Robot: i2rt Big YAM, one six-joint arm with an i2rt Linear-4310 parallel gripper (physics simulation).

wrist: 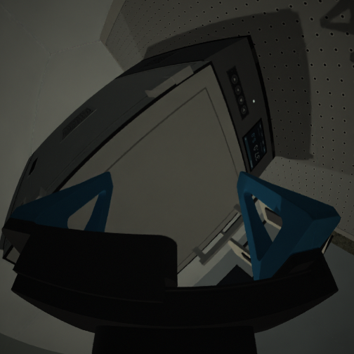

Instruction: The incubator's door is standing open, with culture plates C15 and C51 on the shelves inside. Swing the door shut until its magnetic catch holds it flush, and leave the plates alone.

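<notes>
The incubator point(75, 120) fills the middle and left of the wrist view, with its dark side and its control panel showing. Its pale door point(170, 150) lies across the front opening, with a thin dark line along its upper left edge. Whether it is fully flush cannot be told. A bar handle point(220, 237) shows near its lower right edge. Plates C15 and C51 do not show; the door hides the inside. My gripper point(174, 178) is open and empty, its two blue fingers spread in front of the door. Contact with the door cannot be made out.
A perforated panel point(330, 115) stands behind the incubator at the right. The incubator's display point(255, 146) and round buttons point(239, 92) are beside the door. Pale parts point(240, 249) of an unclear object show beyond the handle, partly behind the right finger.
</notes>
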